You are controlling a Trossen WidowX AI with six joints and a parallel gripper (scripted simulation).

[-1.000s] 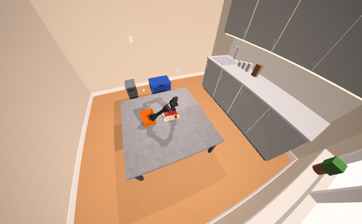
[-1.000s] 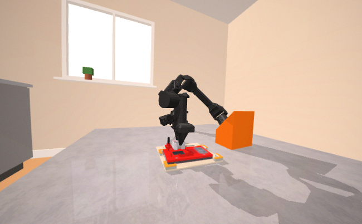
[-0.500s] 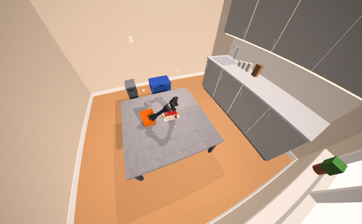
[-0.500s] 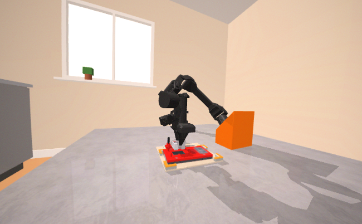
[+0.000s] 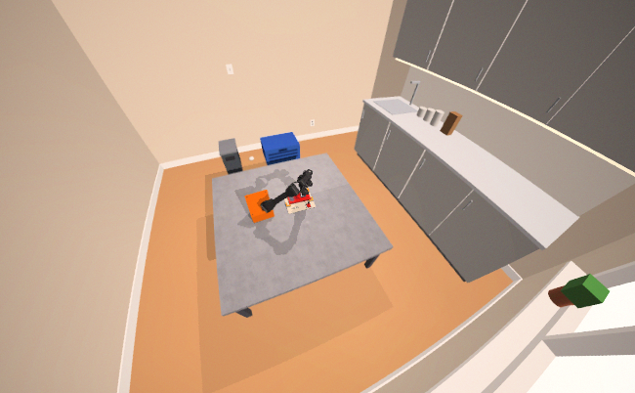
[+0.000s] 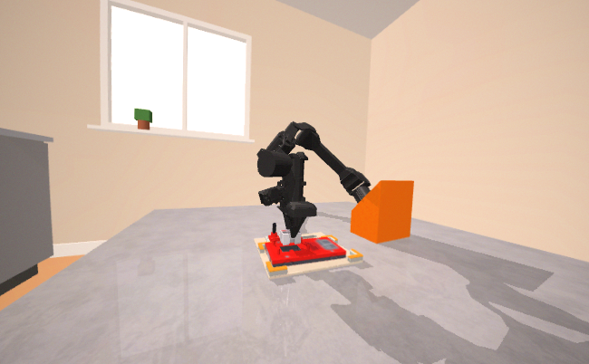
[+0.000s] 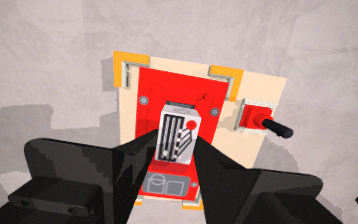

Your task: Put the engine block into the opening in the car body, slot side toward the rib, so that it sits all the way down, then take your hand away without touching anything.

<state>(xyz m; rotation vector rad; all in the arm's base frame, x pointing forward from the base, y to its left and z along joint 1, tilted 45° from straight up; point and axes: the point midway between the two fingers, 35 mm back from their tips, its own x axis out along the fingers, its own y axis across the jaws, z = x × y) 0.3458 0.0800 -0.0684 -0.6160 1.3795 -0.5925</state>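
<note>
The engine block is 1 cm below my gripper tip. Round my gripper tip: black upright piece: 2 cm ahead, 11 cm to the right, 3 cm below.
</note>
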